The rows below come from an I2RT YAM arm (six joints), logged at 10 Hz.
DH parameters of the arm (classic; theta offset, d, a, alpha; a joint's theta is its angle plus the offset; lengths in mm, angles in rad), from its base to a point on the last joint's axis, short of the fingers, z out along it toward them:
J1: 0 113.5 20 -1.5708
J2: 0 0 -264 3.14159
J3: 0.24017 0 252.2 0
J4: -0.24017 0 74 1.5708
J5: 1.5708 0 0 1.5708
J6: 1.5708 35.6 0 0
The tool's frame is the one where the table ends.
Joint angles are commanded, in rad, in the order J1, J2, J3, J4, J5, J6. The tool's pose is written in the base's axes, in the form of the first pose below.
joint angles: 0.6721, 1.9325, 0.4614, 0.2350, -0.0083, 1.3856
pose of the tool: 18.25, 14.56, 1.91, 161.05, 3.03, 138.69
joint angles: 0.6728, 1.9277, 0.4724, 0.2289, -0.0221, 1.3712
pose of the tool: 18.49, 14.83, 2.13, 160.40, 2.67, 139.74
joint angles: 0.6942, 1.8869, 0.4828, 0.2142, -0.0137, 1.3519
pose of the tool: 18.62, 15.56, 3.11, 158.50, 3.92, 141.72
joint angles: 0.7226, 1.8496, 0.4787, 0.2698, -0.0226, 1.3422
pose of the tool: 18.68, 16.57, 4.14, 153.45, 4.76, 143.69
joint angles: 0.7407, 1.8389, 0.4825, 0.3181, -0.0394, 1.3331
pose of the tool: 18.82, 17.40, 4.71, 149.78, 4.97, 145.33
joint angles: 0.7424, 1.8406, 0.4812, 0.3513, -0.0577, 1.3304
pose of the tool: 18.94, 17.65, 4.84, 147.90, 4.57, 145.95
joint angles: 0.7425, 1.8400, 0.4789, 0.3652, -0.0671, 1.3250
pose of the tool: 18.95, 17.72, 4.90, 147.13, 4.46, 146.45
